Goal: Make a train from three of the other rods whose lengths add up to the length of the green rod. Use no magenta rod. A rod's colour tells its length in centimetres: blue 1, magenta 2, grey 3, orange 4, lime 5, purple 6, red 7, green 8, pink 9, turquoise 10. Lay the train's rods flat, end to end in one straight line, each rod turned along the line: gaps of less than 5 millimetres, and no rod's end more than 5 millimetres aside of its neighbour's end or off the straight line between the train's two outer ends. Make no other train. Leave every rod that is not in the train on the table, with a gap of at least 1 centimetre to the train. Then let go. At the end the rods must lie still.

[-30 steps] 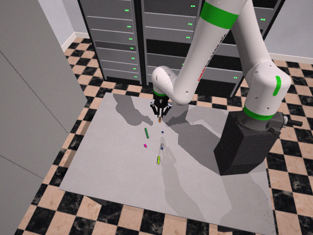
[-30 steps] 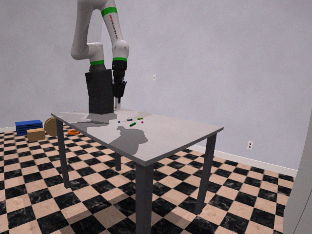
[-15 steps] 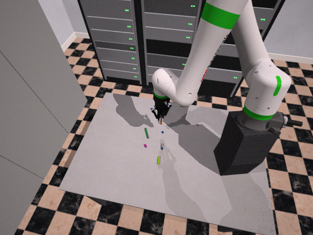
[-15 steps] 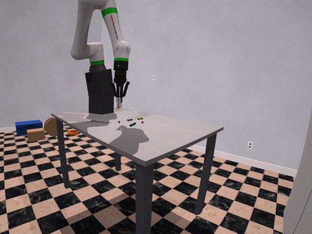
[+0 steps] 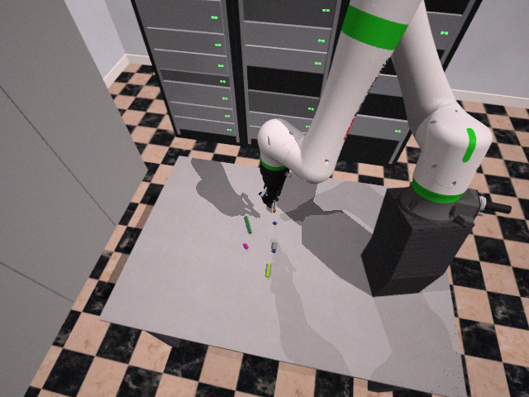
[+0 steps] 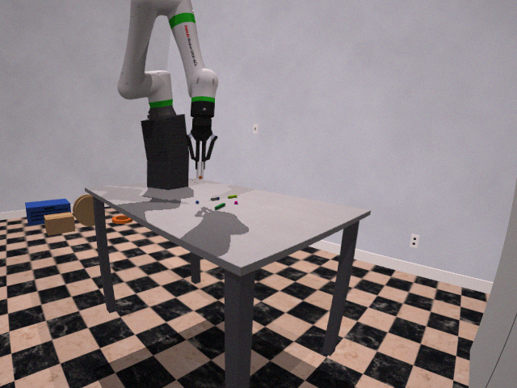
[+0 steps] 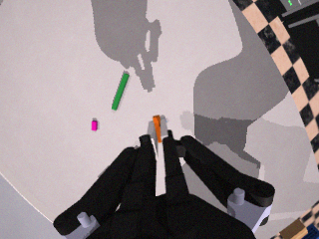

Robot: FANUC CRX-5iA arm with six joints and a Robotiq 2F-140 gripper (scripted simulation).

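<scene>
Now: hand 50 mm past the grey rod, 100 mm to the right of it and 130 mm above it. Also, from my hand: magenta rod: 50 mm ahead, 140 mm to the left, 130 mm below; orange rod: 30 mm below; green rod: 80 mm ahead, 40 mm to the left, 130 mm below.
</scene>
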